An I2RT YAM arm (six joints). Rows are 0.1 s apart.
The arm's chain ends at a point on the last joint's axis. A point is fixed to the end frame.
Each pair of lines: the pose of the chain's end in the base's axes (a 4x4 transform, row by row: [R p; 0 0 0 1], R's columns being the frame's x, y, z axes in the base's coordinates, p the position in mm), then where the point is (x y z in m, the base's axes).
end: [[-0.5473 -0.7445 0.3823 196.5], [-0.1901 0.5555 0.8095 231.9], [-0.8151 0.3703 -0.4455 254.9], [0 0 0 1]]
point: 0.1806 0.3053 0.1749
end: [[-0.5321 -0.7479 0.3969 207.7], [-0.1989 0.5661 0.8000 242.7], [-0.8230 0.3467 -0.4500 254.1], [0 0 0 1]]
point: 0.1939 0.3150 0.1726
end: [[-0.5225 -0.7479 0.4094 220.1], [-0.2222 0.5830 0.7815 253.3], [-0.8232 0.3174 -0.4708 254.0], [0 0 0 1]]
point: 0.2080 0.3229 0.1700
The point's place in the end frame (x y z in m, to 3 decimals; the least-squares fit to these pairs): 0.060 0.023 0.089
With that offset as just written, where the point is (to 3 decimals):
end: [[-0.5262 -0.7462 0.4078 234.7], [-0.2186 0.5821 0.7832 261.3], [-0.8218 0.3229 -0.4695 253.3], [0 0 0 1]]
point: 0.222 0.331 0.170
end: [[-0.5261 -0.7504 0.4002 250.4], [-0.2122 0.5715 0.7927 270.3], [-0.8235 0.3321 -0.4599 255.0], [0 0 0 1]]
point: 0.237 0.341 0.172
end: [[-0.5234 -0.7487 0.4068 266.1], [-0.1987 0.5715 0.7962 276.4], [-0.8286 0.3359 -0.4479 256.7], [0 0 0 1]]
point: 0.254 0.348 0.175
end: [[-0.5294 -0.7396 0.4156 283.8], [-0.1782 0.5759 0.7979 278.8], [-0.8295 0.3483 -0.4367 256.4], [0 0 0 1]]
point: 0.272 0.352 0.176
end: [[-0.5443 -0.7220 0.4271 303.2], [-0.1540 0.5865 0.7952 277.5], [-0.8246 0.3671 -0.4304 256.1], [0 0 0 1]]
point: 0.292 0.353 0.177
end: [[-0.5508 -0.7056 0.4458 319.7], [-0.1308 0.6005 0.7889 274.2], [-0.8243 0.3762 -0.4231 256.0], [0 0 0 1]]
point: 0.310 0.350 0.178
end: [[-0.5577 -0.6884 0.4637 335.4], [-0.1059 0.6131 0.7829 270.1], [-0.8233 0.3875 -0.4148 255.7], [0 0 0 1]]
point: 0.327 0.348 0.178
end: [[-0.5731 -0.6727 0.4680 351.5], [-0.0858 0.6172 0.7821 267.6], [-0.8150 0.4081 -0.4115 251.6], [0 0 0 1]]
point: 0.343 0.346 0.175
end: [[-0.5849 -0.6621 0.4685 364.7], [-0.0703 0.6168 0.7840 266.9], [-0.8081 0.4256 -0.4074 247.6], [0 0 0 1]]
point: 0.356 0.347 0.173
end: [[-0.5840 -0.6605 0.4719 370.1], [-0.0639 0.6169 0.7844 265.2], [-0.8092 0.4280 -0.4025 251.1], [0 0 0 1]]
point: 0.362 0.345 0.177
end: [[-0.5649 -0.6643 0.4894 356.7], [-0.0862 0.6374 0.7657 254.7], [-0.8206 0.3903 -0.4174 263.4], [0 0 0 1]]
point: 0.351 0.332 0.186
